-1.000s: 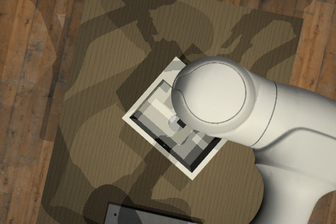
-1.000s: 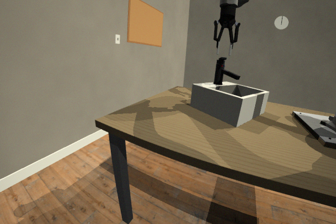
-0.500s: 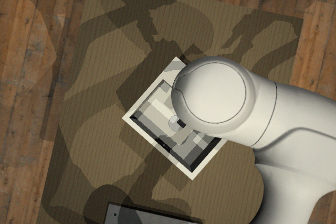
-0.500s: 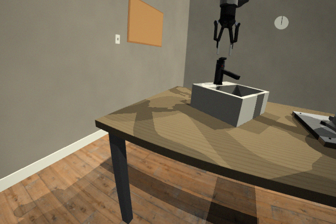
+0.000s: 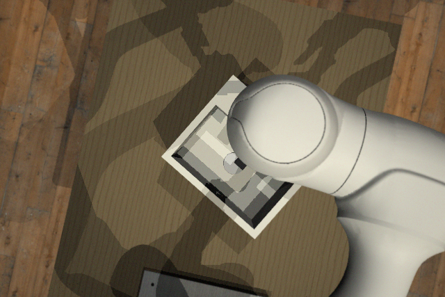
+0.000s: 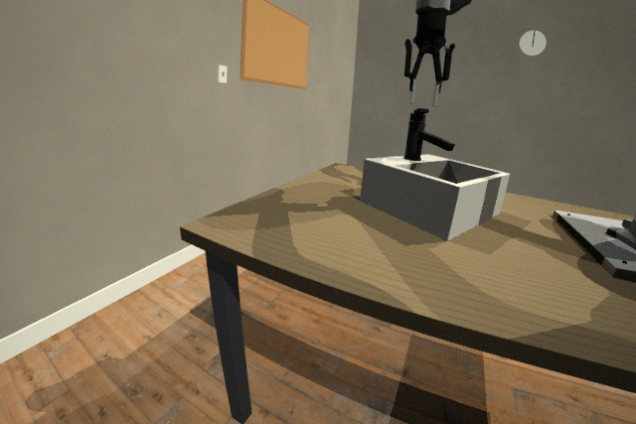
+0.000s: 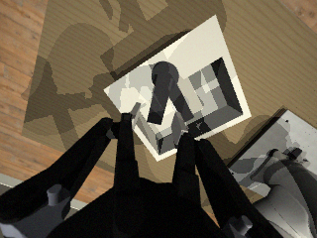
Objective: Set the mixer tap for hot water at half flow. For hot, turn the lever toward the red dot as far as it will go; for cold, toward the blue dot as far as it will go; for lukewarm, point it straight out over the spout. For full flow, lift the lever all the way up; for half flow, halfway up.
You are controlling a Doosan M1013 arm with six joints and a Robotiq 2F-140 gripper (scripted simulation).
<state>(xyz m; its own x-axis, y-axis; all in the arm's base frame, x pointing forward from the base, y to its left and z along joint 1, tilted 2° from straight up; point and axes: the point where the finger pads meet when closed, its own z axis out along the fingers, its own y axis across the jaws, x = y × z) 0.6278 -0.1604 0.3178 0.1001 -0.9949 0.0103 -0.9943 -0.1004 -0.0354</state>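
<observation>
Now: hand 5 cm above the lever and 2 cm to the left of it. The rest, counted from my hand: black mixer tap 9 cm below, 4 cm to the right, 1 cm behind; white sink 28 cm below, 9 cm behind, 2 cm to the left.
</observation>
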